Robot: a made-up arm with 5 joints. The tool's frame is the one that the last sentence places.
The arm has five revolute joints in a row. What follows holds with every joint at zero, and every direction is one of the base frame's.
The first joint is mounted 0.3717 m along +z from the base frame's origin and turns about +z.
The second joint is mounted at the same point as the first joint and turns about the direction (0, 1, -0.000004).
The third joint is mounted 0.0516 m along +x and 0.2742 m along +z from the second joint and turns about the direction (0, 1, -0.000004).
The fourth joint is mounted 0.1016 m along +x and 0.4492 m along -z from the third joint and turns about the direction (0, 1, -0.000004).
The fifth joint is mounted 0.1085 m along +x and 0.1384 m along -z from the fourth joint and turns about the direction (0, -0.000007, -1).
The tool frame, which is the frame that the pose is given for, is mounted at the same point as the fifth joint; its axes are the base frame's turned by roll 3.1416, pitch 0 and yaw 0 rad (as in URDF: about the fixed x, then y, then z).
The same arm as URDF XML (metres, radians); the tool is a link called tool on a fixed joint. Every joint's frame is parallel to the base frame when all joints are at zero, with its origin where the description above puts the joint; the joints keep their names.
<robot name="arm">
  <joint name="tool_fixed" type="fixed">
    <parent link="link5"/>
    <child link="tool"/>
    <origin xyz="0.0000 0.0000 0.0000" rpy="-3.1416 0.0000 0.0000"/>
  </joint>
  <joint name="joint 5" type="continuous">
    <parent link="link4"/>
    <child link="link5"/>
    <origin xyz="0.1085 0.0000 -0.1384"/>
    <axis xyz="0 0 -1"/>
  </joint>
  <joint name="joint 4" type="continuous">
    <parent link="link3"/>
    <child link="link4"/>
    <origin xyz="0.1016 0.0000 -0.4492"/>
    <axis xyz="0 1 0"/>
  </joint>
  <joint name="joint 3" type="continuous">
    <parent link="link2"/>
    <child link="link3"/>
    <origin xyz="0.0516 0.0000 0.2742"/>
    <axis xyz="0 1 0"/>
  </joint>
  <joint name="joint 2" type="continuous">
    <parent link="link1"/>
    <child link="link2"/>
    <origin xyz="0.0000 0.0000 0.0000"/>
    <axis xyz="0 1 0"/>
  </joint>
  <joint name="joint 1" type="continuous">
    <parent link="base"/>
    <child link="link1"/>
    <origin xyz="0.0000 0.0000 0.3717"/>
    <axis xyz="0 0 1"/>
  </joint>
  <link name="base"/>
  <link name="link1"/>
  <link name="link2"/>
  <link name="link3"/>
  <link name="link4"/>
  <link name="link5"/>
  <link name="tool"/>
</robot>

